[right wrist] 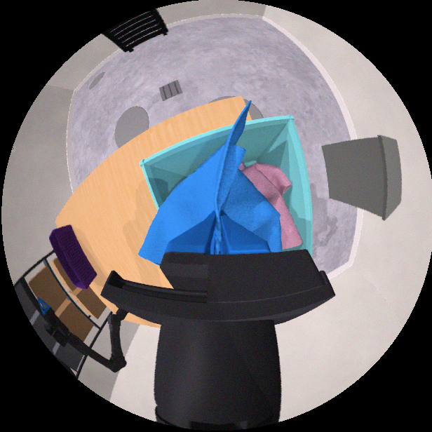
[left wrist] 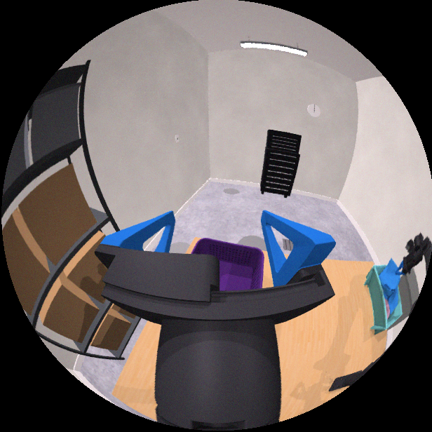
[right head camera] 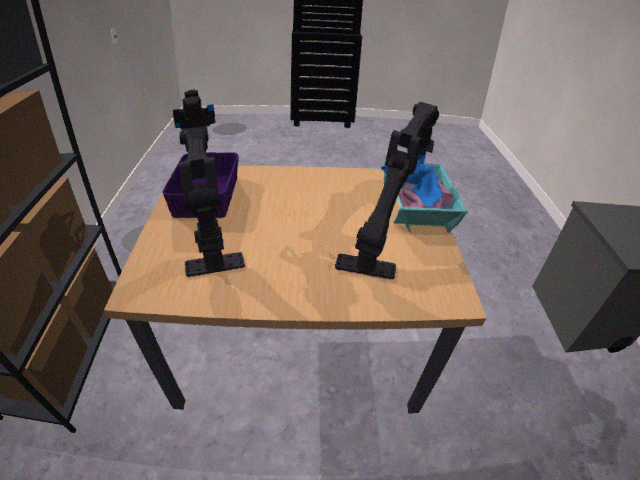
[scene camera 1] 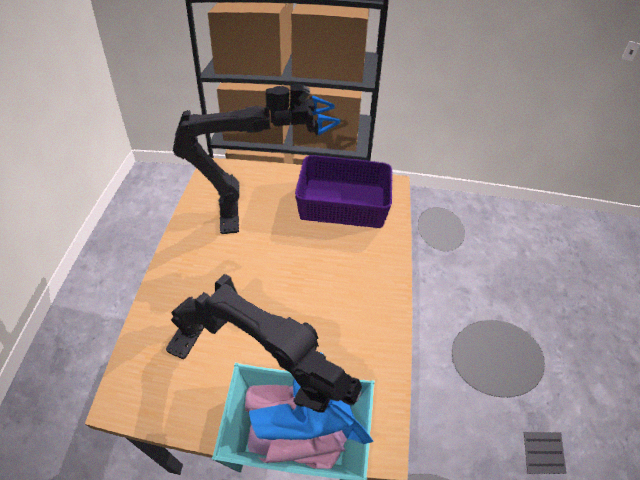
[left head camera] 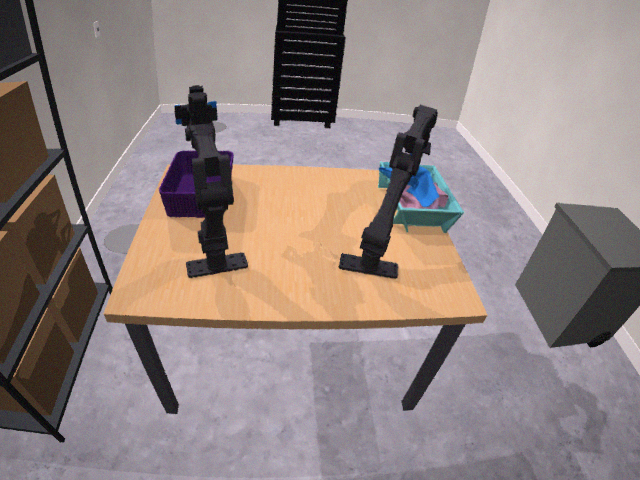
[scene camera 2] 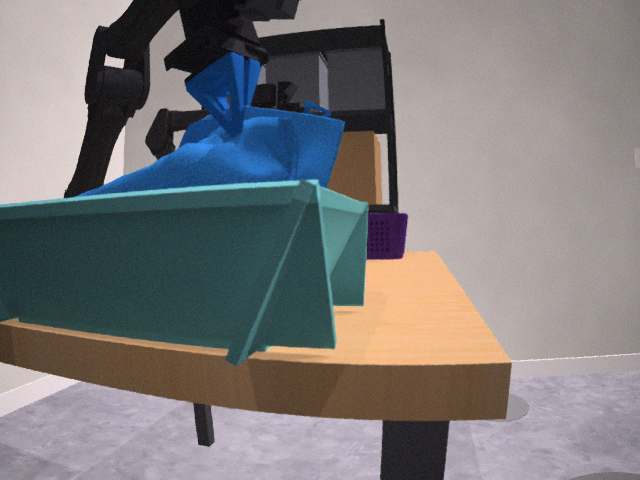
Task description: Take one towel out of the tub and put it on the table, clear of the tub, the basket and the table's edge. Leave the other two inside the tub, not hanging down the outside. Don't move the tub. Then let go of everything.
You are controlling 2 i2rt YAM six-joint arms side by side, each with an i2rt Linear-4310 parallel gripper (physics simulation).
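Observation:
A teal tub point(left head camera: 429, 219) point(right head camera: 431, 218) point(scene camera 1: 227, 421) point(scene camera 2: 155, 263) stands at the table's right end in the head views. My right gripper point(scene camera 2: 235, 129) point(right wrist: 217, 215) is shut on a blue towel point(left head camera: 424, 186) point(right head camera: 429, 184) point(scene camera 1: 284, 421) point(scene camera 2: 263, 149) point(right wrist: 187, 207) and holds it bunched above the tub's rim. The blue towel's lower folds hang over the tub; whether they touch the contents is hidden. Pink cloth point(left head camera: 442, 198) point(scene camera 1: 310, 449) point(right wrist: 272, 185) lies inside the tub; I cannot tell whether it is one towel or two. My left gripper point(scene camera 1: 336, 114) point(left wrist: 217, 215) is open and empty, high near the basket.
A purple basket point(left head camera: 180, 205) point(scene camera 1: 341, 212) point(scene camera 2: 386, 235) point(right wrist: 72, 257) stands at the other end of the wooden table point(left head camera: 289, 294) point(scene camera 1: 330, 289). A shelf unit point(scene camera 1: 377, 103) with boxes stands beyond it. A grey bin point(left head camera: 563, 273) stands on the floor past the tub.

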